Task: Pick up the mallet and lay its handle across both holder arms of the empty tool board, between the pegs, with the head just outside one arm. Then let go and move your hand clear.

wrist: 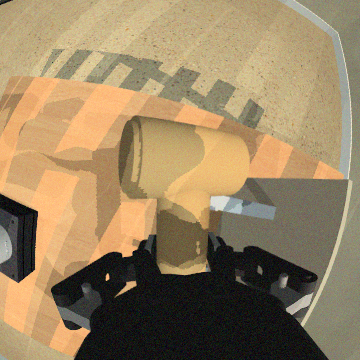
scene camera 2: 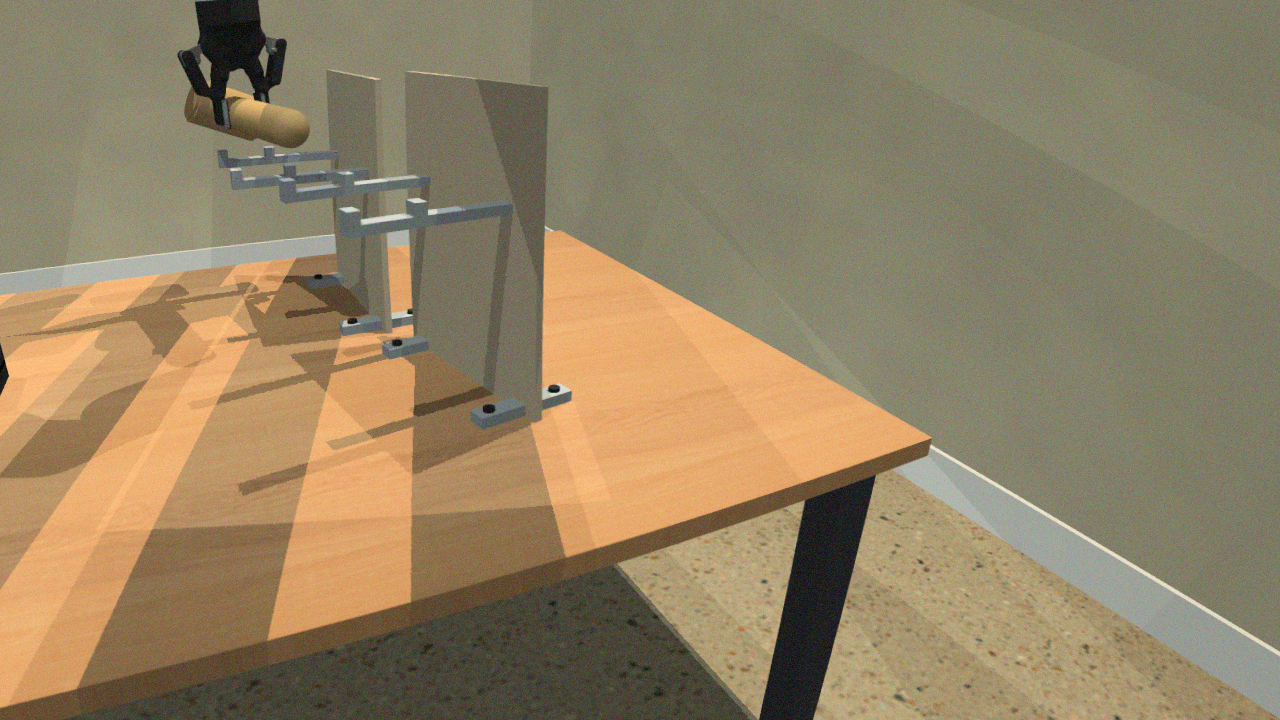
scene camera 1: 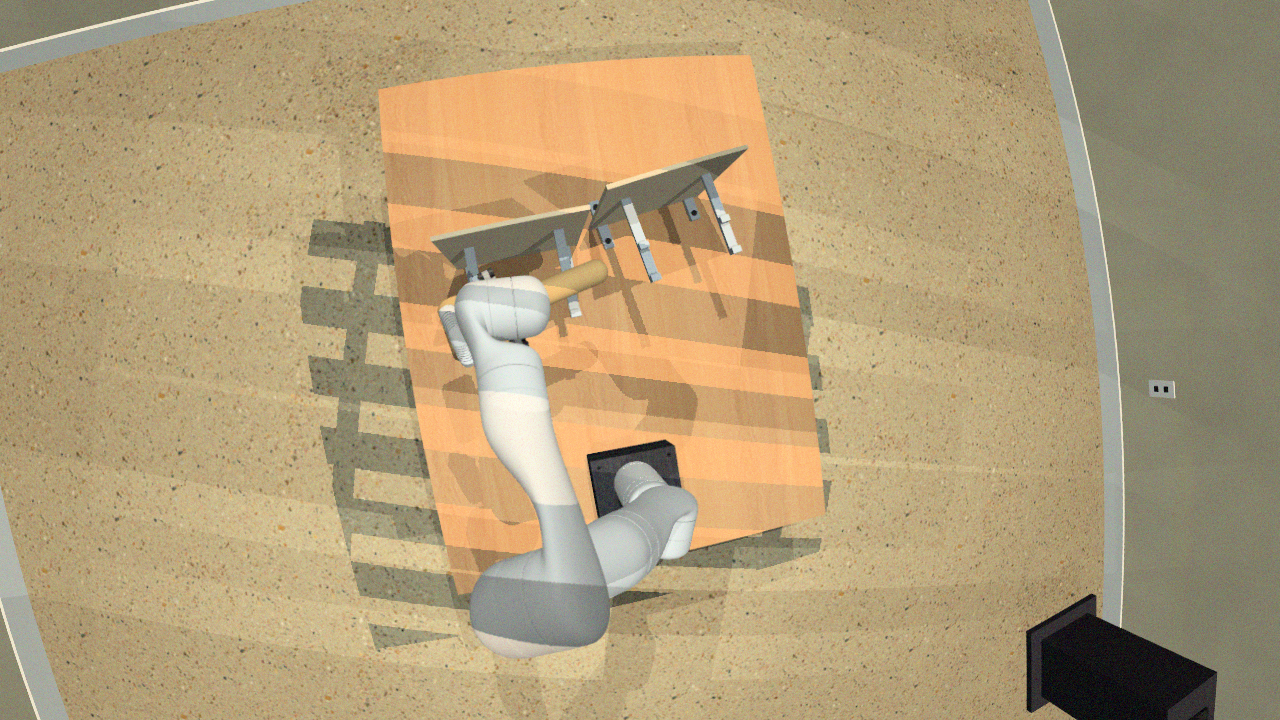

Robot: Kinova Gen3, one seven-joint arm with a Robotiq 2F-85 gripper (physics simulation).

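My gripper (scene camera 2: 241,108) (wrist: 180,242) is shut on the handle of the wooden mallet (scene camera 1: 577,281) (scene camera 2: 282,126) (wrist: 185,157). The mallet hangs roughly level, above the arms of the left tool board (scene camera 1: 528,234) (scene camera 2: 353,116) (wrist: 300,225), with a gap beneath it in scene camera 2. The handle spans its outer arm (scene camera 1: 470,257) (scene camera 2: 304,158) (wrist: 250,207) and inner arm (scene camera 1: 563,248) (scene camera 2: 255,182). The head lies on the outer side of the outer arm, close to it. The wrist hides the fingers and part of the handle in scene camera 1. No tool rests on either board.
A second tool board (scene camera 1: 666,189) (scene camera 2: 456,179) stands at the right, its two arms (scene camera 1: 640,243) (scene camera 2: 384,223) reaching forward near the handle's end. Both boards stand on the wooden table (scene camera 1: 572,107) (scene camera 2: 680,376). The black robot base plate (scene camera 1: 604,483) (wrist: 25,245) is toward the front.
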